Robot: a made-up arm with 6 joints.
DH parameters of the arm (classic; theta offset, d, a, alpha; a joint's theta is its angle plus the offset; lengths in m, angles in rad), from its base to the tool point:
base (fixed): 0 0.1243 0 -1.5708
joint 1: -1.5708 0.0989 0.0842 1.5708
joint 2: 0 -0.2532 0.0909 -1.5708
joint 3: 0 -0.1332 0.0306 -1.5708
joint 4: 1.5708 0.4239 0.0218 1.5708
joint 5: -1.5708 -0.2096 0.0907 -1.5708
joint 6: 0 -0.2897 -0.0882 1.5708
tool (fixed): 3.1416 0.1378 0 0
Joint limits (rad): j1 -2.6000..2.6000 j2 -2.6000..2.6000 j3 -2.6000..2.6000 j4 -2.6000..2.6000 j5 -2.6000..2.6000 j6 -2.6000..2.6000
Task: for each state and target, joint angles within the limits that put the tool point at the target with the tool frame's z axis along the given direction. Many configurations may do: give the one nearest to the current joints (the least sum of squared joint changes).
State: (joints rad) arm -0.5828 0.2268 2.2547 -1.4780 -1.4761 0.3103
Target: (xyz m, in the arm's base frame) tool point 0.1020 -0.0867 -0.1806 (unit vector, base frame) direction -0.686 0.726 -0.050
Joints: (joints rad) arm -1.1593 0.0725 2.0896 -1.4735 -1.0161 0.9047
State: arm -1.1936 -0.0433 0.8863 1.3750 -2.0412 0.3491
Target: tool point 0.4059 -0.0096 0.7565 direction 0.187 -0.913 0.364
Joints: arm -1.5615 0.1955 0.8349 2.0206 -2.4746 0.7068
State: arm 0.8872 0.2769 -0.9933 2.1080 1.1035 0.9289
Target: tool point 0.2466 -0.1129 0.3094 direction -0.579 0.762 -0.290
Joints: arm 0.5279 -0.3374 -0.9771 2.5788 0.5657 1.7464
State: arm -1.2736 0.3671 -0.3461 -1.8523 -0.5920 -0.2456
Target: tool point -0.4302 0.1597 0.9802 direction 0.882 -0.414 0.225
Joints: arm -1.4353 1.0571 -0.3761 -2.6000 -0.5107 -0.0384
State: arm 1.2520 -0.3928 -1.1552 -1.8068 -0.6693 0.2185
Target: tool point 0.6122 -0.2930 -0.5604 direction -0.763 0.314 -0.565
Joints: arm 1.3412 -0.2155 -0.6240 -2.4788 -1.1372 0.5824
